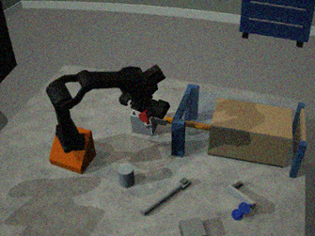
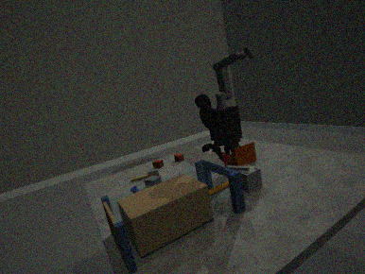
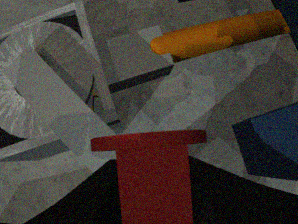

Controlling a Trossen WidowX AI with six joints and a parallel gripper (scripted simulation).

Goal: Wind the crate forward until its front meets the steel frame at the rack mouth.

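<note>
Right now my gripper tip is 3 cm above the winch handle with red knob, 2 cm to the right of it and 2 cm past it. Also, from my gripper tip: red handle: 2 cm to the right, 1 cm behind; then grey block: 41 cm to the right, 21 cm ahead, 12 cm below; then grey winch: 10 cm below, 7 cm to the left, 6 cm behind.
</note>
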